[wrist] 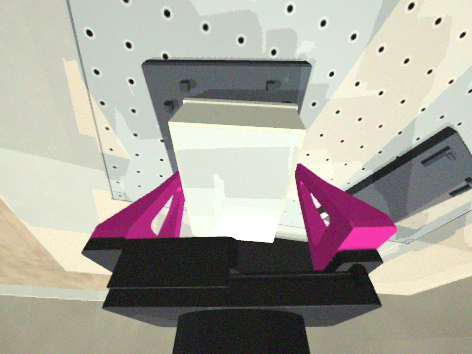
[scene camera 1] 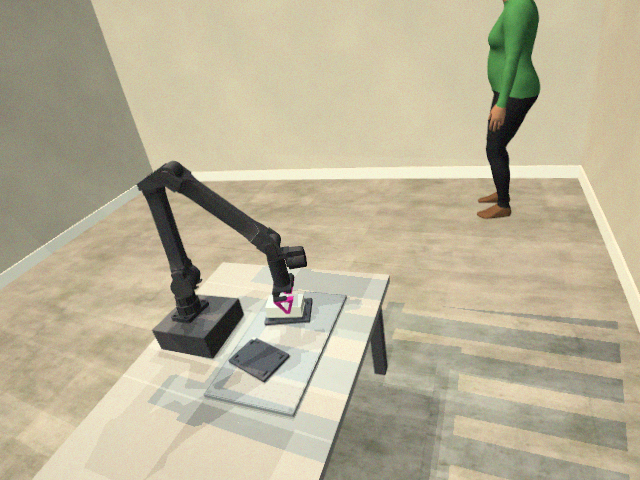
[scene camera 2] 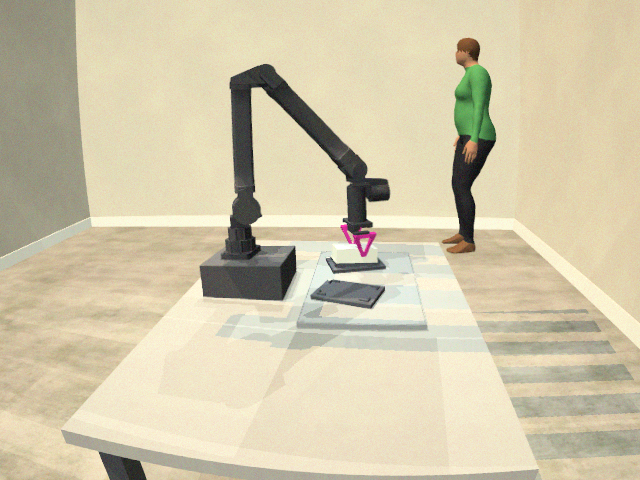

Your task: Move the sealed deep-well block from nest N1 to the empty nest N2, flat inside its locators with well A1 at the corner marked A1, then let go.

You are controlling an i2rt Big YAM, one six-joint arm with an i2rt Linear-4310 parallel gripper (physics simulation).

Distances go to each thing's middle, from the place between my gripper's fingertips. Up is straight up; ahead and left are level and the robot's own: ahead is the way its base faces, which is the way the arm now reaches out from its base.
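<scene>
White block (scene camera 2: pixel 341 253): position 10 mm behind my hand.
</scene>
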